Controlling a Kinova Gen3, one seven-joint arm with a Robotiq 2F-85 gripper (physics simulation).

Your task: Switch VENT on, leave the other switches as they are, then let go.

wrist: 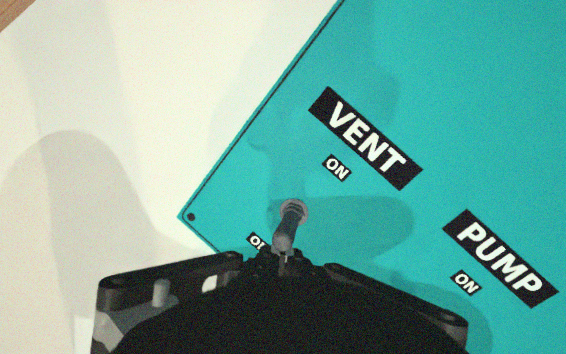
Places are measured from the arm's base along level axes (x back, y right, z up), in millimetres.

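Pixels of known places: gripper, fingertip midpoint: [279, 253].
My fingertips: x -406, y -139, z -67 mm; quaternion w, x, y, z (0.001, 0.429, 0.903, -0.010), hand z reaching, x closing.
Observation:
Ahead of a thing's pixels: the offset from my fingertips to its middle. "*": to the spot under its first point. Level surfaces: height alone.
The VENT switch lever @[* dx -21, dy -13, dz +31 mm] [289, 227] rises from a round metal collar @[* dx -31, dy -11, dz +0 mm] [300, 212] below the VENT label @[dx -95, dy -18, dz +15 mm] [365, 138]. Its tip leans down the view, away from the ON mark @[* dx -70, dy -16, dz +6 mm] [336, 168] and on the side of the partly hidden OFF mark @[* dx +12, dy -15, dz -22 mm] [256, 242]. My gripper [279, 253] is shut with nothing between its fingers. The fingertips are right at the lever's tip, which overlaps them in the view; whether they touch cannot be told. The PUMP label @[dx -104, dy +101, dz +15 mm] [500, 258] and its ON mark [466, 283] are at the right; the PUMP lever does not show.
The teal panel @[dz +28 mm] [450, 125] fills the right side, with its edge running diagonally and a dark screw @[dx +38, dy -67, dz -30 mm] [191, 217] at its corner. A pale surface @[dz -94 mm] [165, 90] lies to the left, with shadows across it. A wooden surface [11, 11] shows at the top left corner.

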